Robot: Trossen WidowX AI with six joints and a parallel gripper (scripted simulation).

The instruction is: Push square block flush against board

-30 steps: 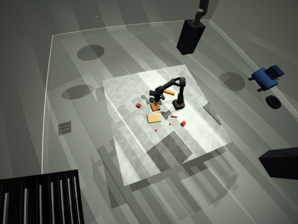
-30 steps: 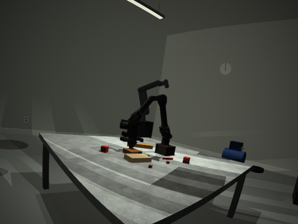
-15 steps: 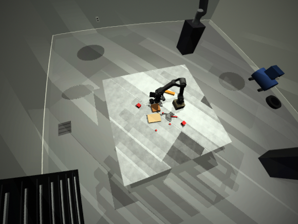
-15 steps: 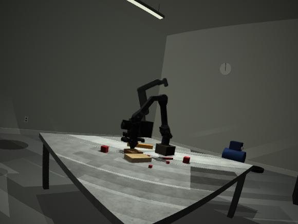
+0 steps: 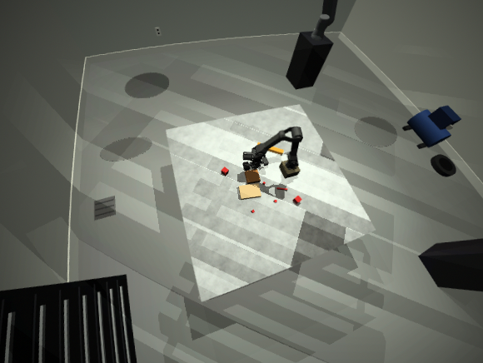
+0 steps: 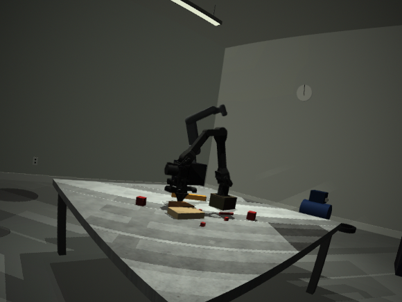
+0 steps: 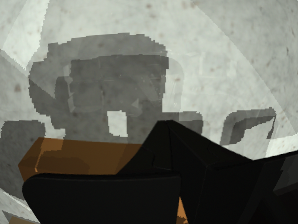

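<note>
The square block lies 6 cm to the left of my gripper tip, 4 cm ahead of it and 1 cm above it. The rest, counted from my gripper tip: long orange bar: 20 cm behind, 13 cm to the right, 1 cm above; then tan board: 16 cm to the left, 11 cm ahead, 1 cm above; then red stick: 23 cm to the left, 13 cm behind.
</note>
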